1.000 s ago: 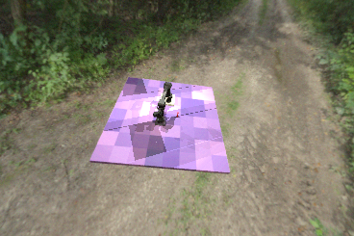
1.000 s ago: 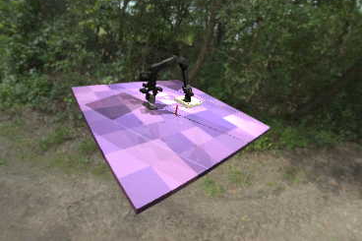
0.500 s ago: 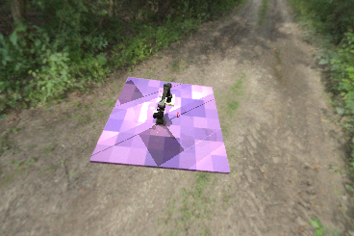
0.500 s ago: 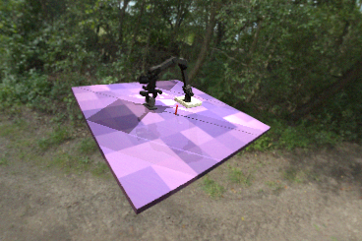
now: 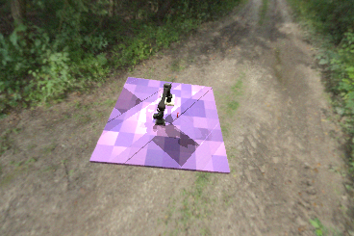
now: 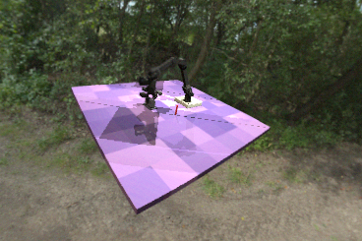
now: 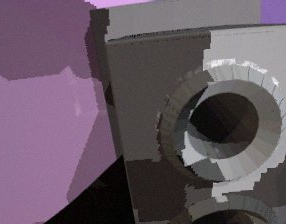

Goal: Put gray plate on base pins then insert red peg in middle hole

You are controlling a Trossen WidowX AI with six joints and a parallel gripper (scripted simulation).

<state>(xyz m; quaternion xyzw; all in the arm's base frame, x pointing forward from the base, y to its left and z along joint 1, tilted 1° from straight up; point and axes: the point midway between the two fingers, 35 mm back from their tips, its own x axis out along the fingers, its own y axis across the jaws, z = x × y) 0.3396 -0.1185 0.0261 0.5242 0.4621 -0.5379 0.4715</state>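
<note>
Now: the gray plate 30 mm above my gripper tip. Also, from my gripper tip: pin base (10 mm below); then red peg (210 mm to the left, 90 mm behind, 20 mm above).
</note>
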